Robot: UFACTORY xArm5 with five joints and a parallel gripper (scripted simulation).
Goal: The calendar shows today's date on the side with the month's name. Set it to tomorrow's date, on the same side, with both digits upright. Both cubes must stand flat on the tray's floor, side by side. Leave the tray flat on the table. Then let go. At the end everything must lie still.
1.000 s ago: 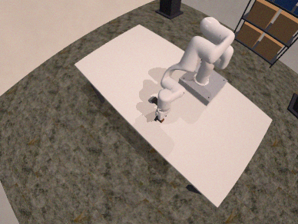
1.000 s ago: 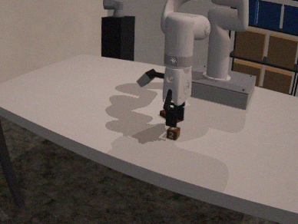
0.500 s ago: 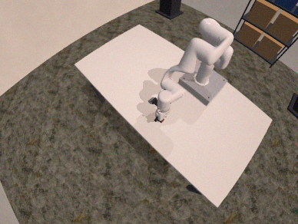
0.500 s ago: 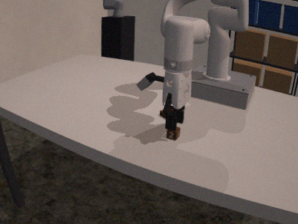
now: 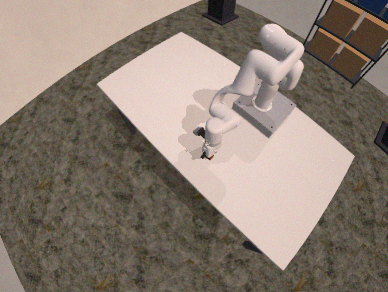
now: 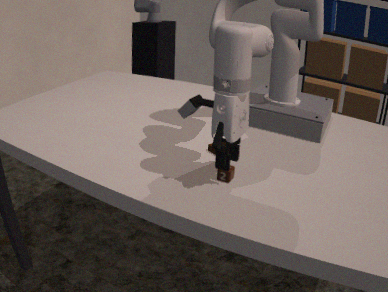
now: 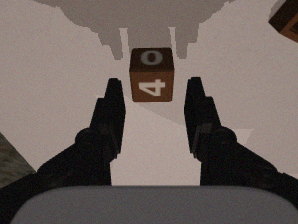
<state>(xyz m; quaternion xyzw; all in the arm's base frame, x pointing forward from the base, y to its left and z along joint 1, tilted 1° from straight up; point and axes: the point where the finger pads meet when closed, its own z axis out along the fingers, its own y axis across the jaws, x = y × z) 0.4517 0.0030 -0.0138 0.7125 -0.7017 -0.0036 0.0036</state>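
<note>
The brown wooden cube is 4 cm below my hand. The rest, counted from my hand: tray: 11 cm behind, 6 cm to the right, 5 cm below.
</note>
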